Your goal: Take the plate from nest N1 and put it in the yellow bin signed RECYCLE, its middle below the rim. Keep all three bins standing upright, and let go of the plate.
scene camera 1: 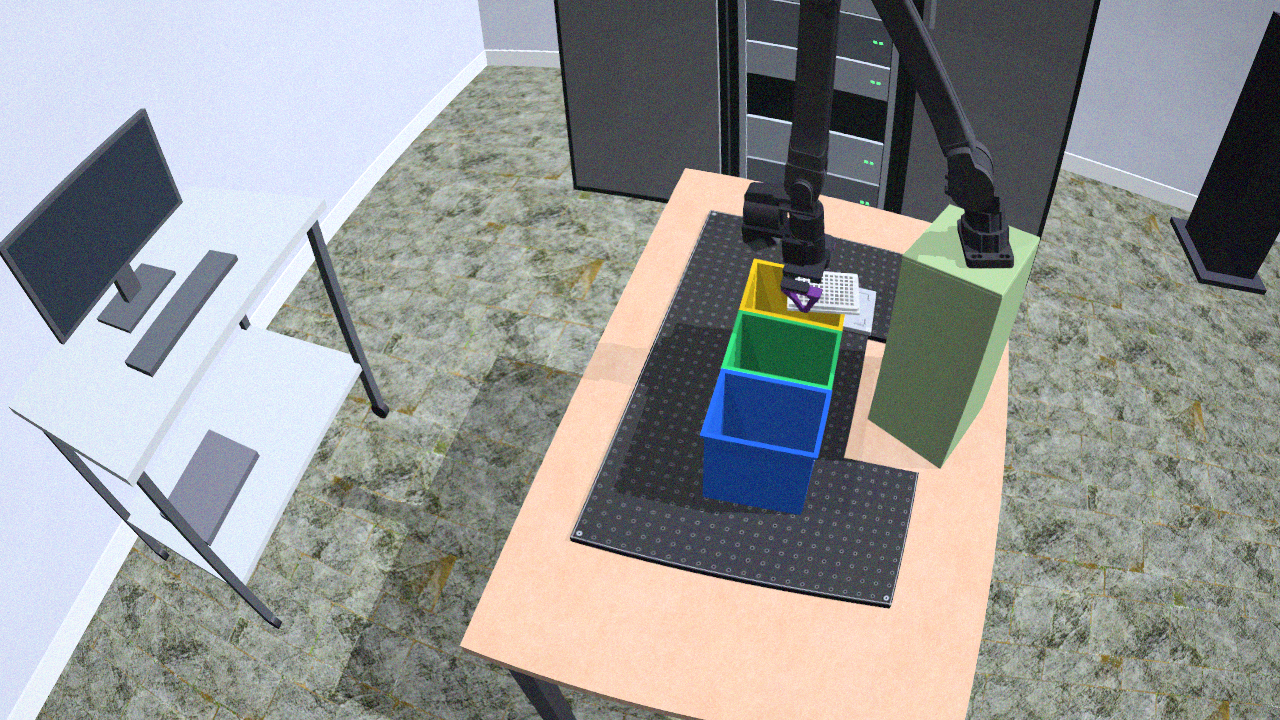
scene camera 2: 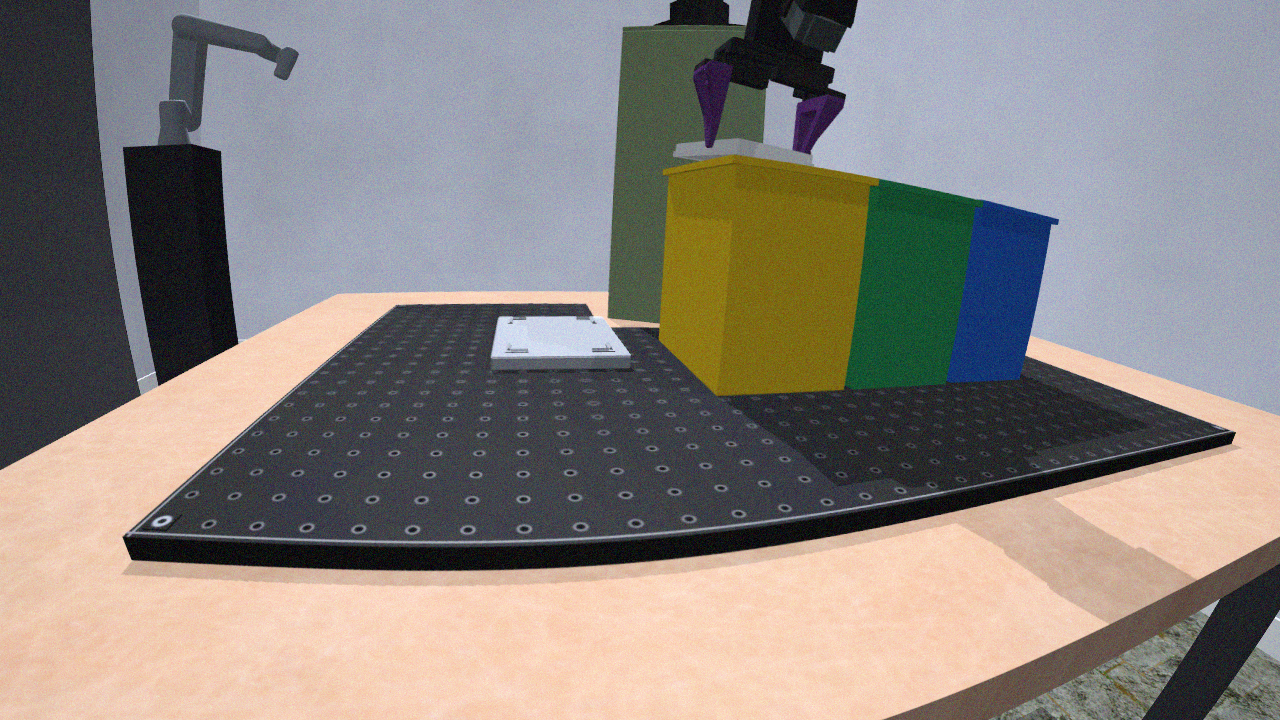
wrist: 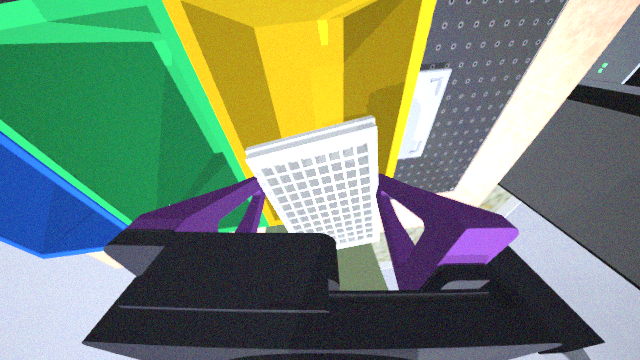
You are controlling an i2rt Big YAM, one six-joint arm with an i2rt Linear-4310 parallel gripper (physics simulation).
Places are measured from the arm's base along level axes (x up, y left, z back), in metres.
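Pixels of known places: gripper, between the fingertips: (scene camera 1: pixel 810 292) (wrist: pixel 320 180); arm's base, origin of its link: (scene camera 1: pixel 985 246) (scene camera 2: pixel 699 35).
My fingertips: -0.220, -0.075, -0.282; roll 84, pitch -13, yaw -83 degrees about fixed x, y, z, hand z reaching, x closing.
Note:
For each thing: its top centre in the pictures, then the offset to it from my fingertips, as dx, dy, dz.
- white plate, centre of its top: (wrist: pixel 330 215) (scene camera 2: pixel 740 143) (scene camera 1: pixel 824 286) +0.016, +0.000, +0.024
- yellow bin, centre of its top: (wrist: pixel 321 145) (scene camera 2: pixel 759 171) (scene camera 1: pixel 797 293) -0.014, -0.007, -0.022
- pale nest, centre of its top: (scene camera 2: pixel 555 330) (scene camera 1: pixel 837 301) (wrist: pixel 405 123) -0.179, -0.167, +0.070
- green bin, centre of its top: (scene camera 2: pixel 872 189) (wrist: pixel 151 169) (scene camera 1: pixel 784 349) -0.014, +0.122, -0.039
- blue bin, centre of its top: (scene camera 2: pixel 957 205) (scene camera 1: pixel 769 411) -0.013, +0.250, -0.056
The white plate (scene camera 1: pixel 830 290) (scene camera 2: pixel 741 149) (wrist: pixel 327 187), with a grid of wells, is held over the opening of the yellow bin (scene camera 2: pixel 787 277) (wrist: pixel 300 75), roughly level, at or a little above the rim. Its lower edge is partly hidden behind the rim in scene camera 2. My gripper (scene camera 2: pixel 756 150) (wrist: pixel 320 180) is shut on the plate, with one purple finger at each side. The yellow bin stands upright. The pale nest (scene camera 1: pixel 866 313) (scene camera 2: pixel 559 337) (wrist: pixel 425 111) beside it holds no plate. The RECYCLE sign is not readable in these views.
The green bin (scene camera 1: pixel 787 351) (scene camera 2: pixel 913 286) (wrist: pixel 90 115) and the blue bin (scene camera 1: pixel 760 474) (scene camera 2: pixel 1000 300) (wrist: pixel 35 200) stand upright in a row against the yellow one. A tall green pedestal (scene camera 1: pixel 939 349) (scene camera 2: pixel 640 197) carries the arm's base beside the bins.

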